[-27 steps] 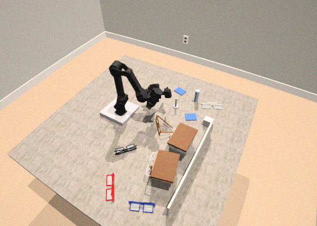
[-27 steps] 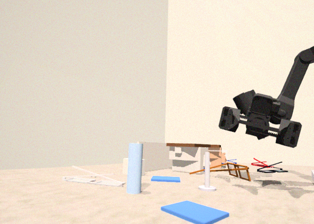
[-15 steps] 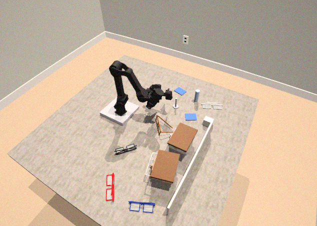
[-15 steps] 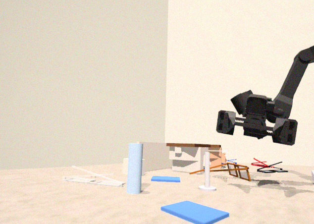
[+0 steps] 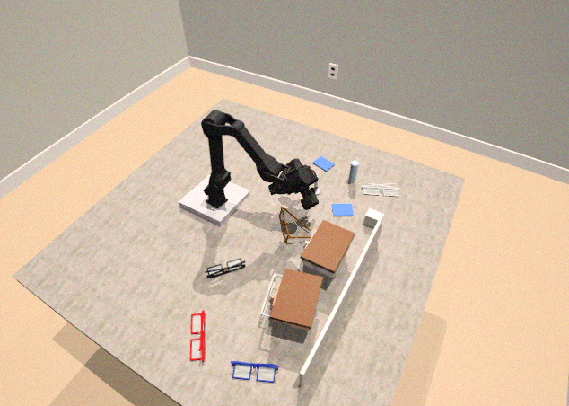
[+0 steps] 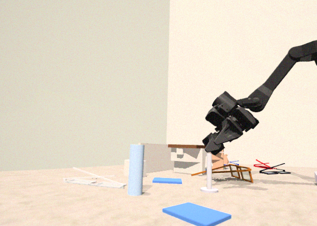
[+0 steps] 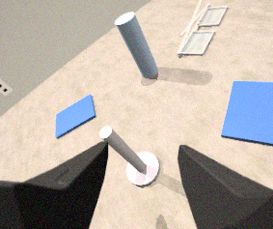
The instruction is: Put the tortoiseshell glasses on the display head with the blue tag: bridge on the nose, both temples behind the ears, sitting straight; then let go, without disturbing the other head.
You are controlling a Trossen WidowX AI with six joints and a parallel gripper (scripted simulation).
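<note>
Now: gripper tip 8 cm above the white post, 5 cm to the right of it and 2 cm past it. Round my gripper tip: long white rail 32 cm ahead, 31 cm to the right, 5 cm below; then light blue cylinder 19 cm to the left, 7 cm ahead, 5 cm below.
</note>
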